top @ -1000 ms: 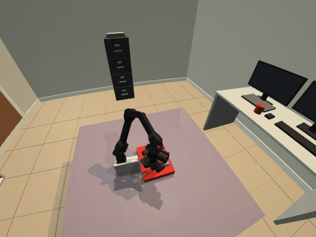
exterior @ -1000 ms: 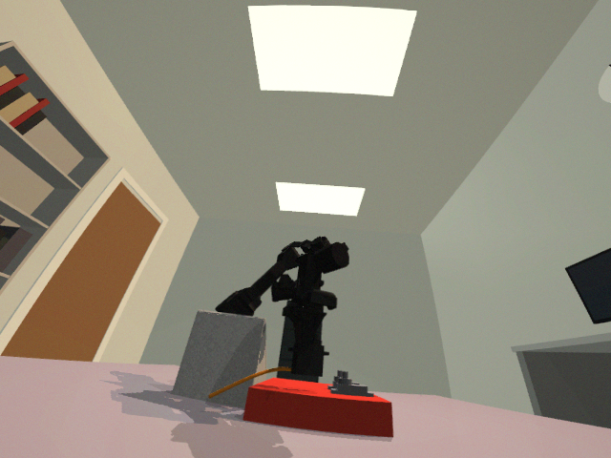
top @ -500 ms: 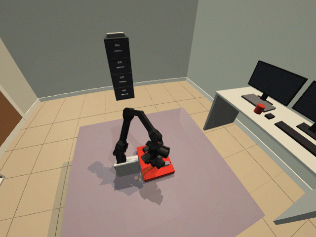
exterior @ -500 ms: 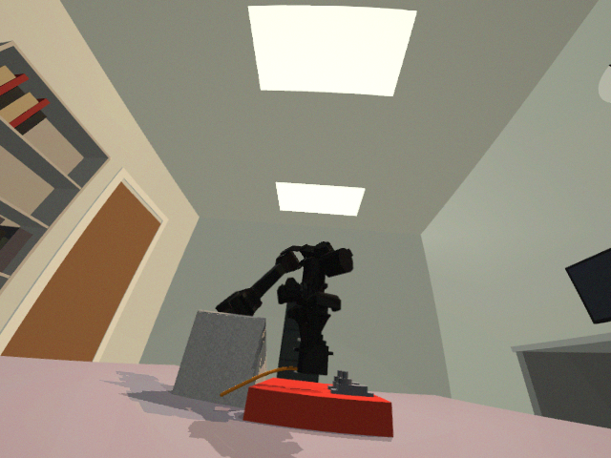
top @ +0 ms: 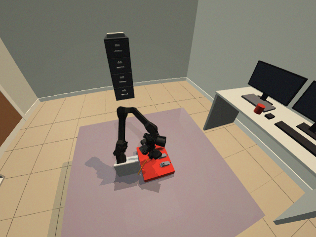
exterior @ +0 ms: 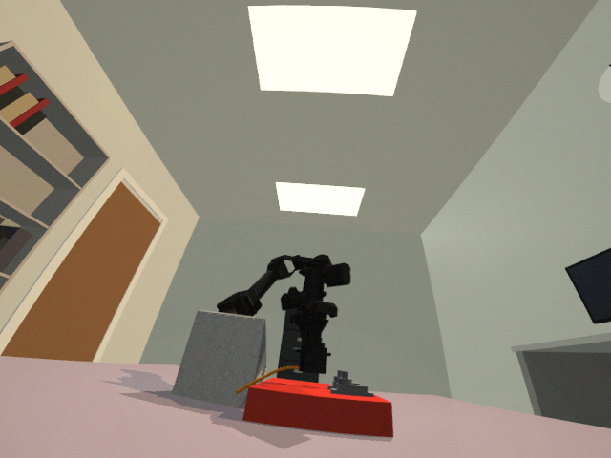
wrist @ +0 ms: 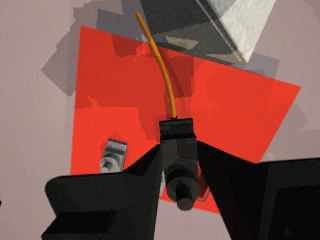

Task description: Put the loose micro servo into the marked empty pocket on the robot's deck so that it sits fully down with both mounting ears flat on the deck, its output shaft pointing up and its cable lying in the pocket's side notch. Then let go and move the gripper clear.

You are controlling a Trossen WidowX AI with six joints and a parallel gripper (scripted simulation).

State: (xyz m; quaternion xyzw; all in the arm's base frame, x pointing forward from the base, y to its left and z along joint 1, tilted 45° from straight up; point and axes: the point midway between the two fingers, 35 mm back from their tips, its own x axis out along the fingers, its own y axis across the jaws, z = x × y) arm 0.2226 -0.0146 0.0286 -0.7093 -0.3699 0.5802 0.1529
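The red deck is 10 cm below my gripper tip and 1 cm behind it.
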